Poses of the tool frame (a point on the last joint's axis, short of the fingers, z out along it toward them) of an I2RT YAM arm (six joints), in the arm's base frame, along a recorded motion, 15 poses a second.
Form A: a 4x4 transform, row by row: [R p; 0 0 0 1], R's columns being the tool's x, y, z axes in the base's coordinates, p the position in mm. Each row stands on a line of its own.
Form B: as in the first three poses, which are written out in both.
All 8 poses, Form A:
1:
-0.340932 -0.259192 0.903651 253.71
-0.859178 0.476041 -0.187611 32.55
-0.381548 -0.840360 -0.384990 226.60
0 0 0 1
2:
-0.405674 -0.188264 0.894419 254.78
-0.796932 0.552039 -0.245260 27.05
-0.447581 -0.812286 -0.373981 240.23
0 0 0 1
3:
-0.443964 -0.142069 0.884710 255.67
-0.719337 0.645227 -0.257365 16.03
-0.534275 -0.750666 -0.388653 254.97
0 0 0 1
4:
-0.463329 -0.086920 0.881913 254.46
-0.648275 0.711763 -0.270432 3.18
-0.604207 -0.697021 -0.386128 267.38
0 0 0 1
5:
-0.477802 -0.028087 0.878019 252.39
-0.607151 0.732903 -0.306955 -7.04
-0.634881 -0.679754 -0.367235 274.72
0 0 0 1
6:
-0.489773 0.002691 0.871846 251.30
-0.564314 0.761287 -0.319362 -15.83
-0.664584 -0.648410 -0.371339 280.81
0 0 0 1
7:
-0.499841 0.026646 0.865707 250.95
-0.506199 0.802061 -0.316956 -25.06
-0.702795 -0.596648 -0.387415 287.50
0 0 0 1
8:
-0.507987 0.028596 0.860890 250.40
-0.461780 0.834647 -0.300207 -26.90
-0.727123 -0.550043 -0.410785 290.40
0 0 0 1
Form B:
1: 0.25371 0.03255 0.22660 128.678 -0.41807 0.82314 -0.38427
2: 0.25478 0.02705 0.24023 127.865 -0.35913 0.84995 -0.38550
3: 0.25567 0.01603 0.25497 126.420 -0.30652 0.88170 -0.35869
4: 0.25446 0.00318 0.26738 124.670 -0.25934 0.90348 -0.34127
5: 0.25239 -0.00704 0.27472 123.784 -0.22427 0.91014 -0.34836
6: 0.25130 -0.01583 0.28081 123.361 -0.19698 0.91977 -0.33943
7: 0.25095 -0.02506 0.28750 122.861 -0.16648 0.93364 -0.31717
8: 0.25040 -0.02690 0.29040 122.824 -0.14865 0.94487 -0.29177
